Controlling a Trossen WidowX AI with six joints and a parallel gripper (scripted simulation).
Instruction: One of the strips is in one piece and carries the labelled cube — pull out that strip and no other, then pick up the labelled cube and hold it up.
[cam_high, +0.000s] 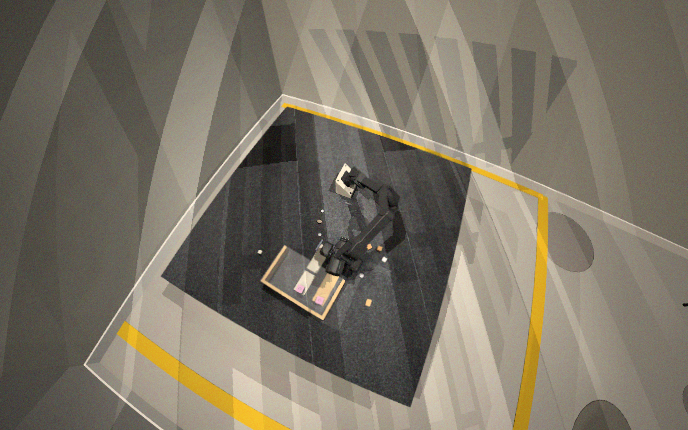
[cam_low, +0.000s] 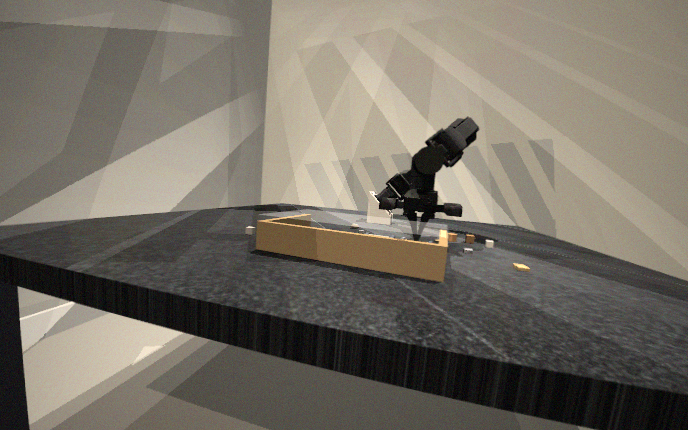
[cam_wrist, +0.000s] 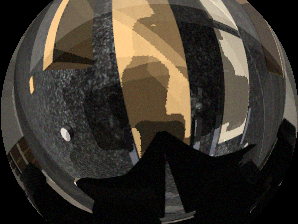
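Now: the tan strip 10 cm ahead of my gripper tip.
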